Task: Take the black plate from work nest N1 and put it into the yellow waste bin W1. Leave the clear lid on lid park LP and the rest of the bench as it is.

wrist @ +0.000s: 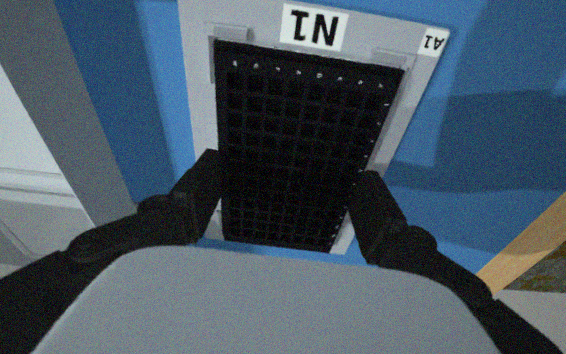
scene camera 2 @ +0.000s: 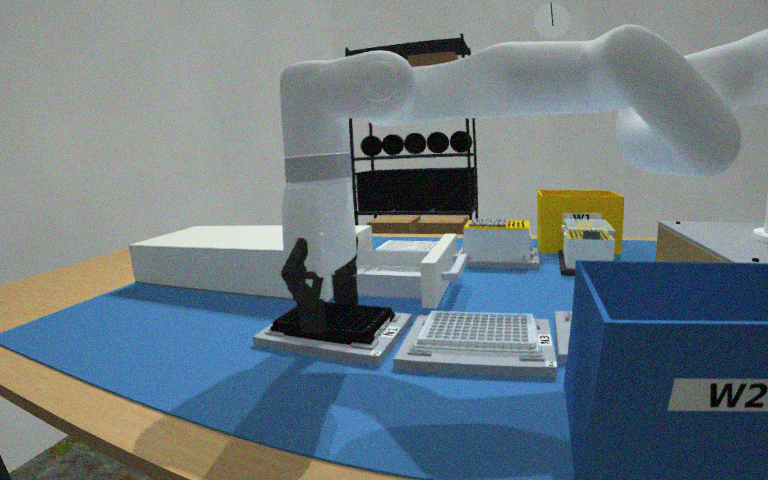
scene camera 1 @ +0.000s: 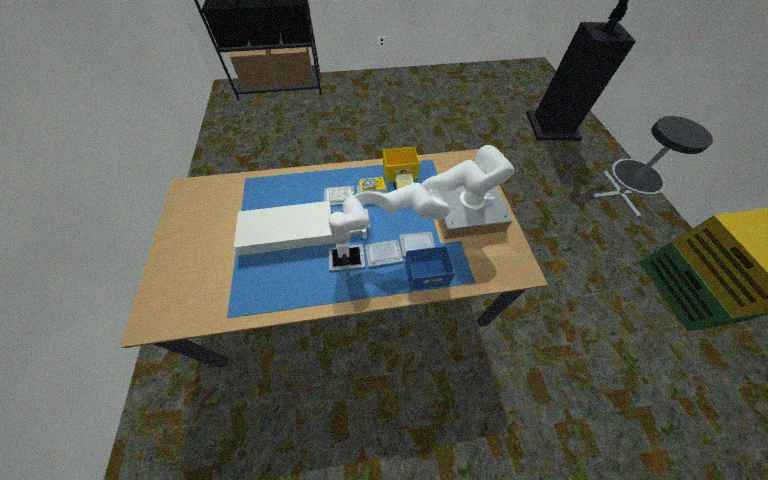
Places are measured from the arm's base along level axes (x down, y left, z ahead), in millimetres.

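Pixels of known places: gripper, fingertip midpoint: (wrist: 289, 180) (scene camera 2: 331, 317) (scene camera 1: 345, 256); arm's base, origin of the base link: (scene camera 1: 472, 200).
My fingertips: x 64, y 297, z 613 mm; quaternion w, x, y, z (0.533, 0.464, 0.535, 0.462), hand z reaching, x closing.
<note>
For each thing: its top centre in the pictures, then the offset to it from my fingertips. "spot": a spot on its surface instead.
- black plate, middle of its top: (wrist: 289, 181) (scene camera 2: 332, 315) (scene camera 1: 346, 255) dx -4, dy +0, dz -2 mm
- work nest N1, middle of its top: (wrist: 289, 171) (scene camera 2: 333, 322) (scene camera 1: 346, 256) dx +6, dy -1, dz -2 mm
- yellow waste bin W1, middle of its top: (scene camera 2: 578, 193) (scene camera 1: 401, 156) dx -98, dy -565, dz -261 mm
- flat pale piece, middle of its top: (scene camera 1: 417, 242) dx +3, dy -84, dz -337 mm
- clear plate, middle of its top: (scene camera 2: 479, 326) (scene camera 1: 383, 251) dx -4, dy -28, dz -175 mm
- Blue bin W2, middle of its top: (scene camera 2: 706, 286) (scene camera 1: 430, 261) dx -98, dy +74, dz -373 mm
- long white block, surface spot: (scene camera 2: 209, 249) spot: dx -58, dy -39, dz +272 mm
The black plate (scene camera 1: 355, 256) (scene camera 2: 362, 322) (wrist: 295, 120) lies flat in work nest N1 (scene camera 1: 348, 268) (scene camera 2: 317, 350) (wrist: 197, 100). My gripper (scene camera 1: 343, 259) (scene camera 2: 329, 316) (wrist: 289, 180) points down over the nest, shut on the black plate; its two black fingers press against the long sides. The yellow waste bin W1 (scene camera 1: 391, 169) (scene camera 2: 549, 220) stands at the back right of the blue mat, its inside mostly hidden. I cannot read a label LP; a flat pale piece (scene camera 1: 417, 242) behind the blue bin may be the clear lid.
A clear plate (scene camera 1: 385, 253) (scene camera 2: 481, 331) sits in nest N3 right beside N1. Blue bin W2 (scene camera 1: 429, 268) (scene camera 2: 634, 350) stands at the front right. A long white block (scene camera 1: 283, 226) (scene camera 2: 209, 249) lies behind N1. Yellow-topped boxes (scene camera 1: 372, 183) (scene camera 2: 496, 243) stand near W1.
</note>
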